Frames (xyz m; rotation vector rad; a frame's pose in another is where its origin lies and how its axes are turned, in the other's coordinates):
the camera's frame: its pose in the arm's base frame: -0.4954 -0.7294 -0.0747 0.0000 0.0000 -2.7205
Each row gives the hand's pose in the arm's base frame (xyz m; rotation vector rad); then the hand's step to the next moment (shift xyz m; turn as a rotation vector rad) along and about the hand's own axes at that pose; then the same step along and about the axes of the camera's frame.
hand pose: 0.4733 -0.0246 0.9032 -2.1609 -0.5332 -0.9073
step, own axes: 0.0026 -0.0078 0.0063 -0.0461 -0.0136 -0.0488
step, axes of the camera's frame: -0.0040 -0.0093 0.0024 0.0682 0.0045 -0.0039
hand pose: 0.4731 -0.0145 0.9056 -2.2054 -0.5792 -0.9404
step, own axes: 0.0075 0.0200 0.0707 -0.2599 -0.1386 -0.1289
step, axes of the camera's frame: -0.0609 -0.0145 -0.0392 0.2977 -0.0969 -0.0733
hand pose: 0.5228 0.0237 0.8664 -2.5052 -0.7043 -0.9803
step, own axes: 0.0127 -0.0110 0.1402 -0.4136 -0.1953 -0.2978
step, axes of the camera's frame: -0.1023 -0.0438 -0.0869 0.5321 -0.1080 -0.0559
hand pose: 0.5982 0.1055 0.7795 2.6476 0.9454 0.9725
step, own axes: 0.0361 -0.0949 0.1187 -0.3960 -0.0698 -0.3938
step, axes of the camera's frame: -0.0861 -0.0751 -0.1065 0.5579 -0.0174 0.0721
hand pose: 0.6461 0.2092 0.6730 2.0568 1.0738 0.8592
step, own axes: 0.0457 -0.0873 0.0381 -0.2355 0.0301 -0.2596
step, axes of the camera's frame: -0.0400 -0.0578 -0.0789 0.3325 0.0178 0.1135
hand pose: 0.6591 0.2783 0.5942 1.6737 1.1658 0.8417
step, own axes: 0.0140 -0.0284 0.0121 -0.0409 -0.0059 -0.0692
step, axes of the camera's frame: -0.0110 -0.0104 -0.0303 0.0771 -0.0150 0.0181
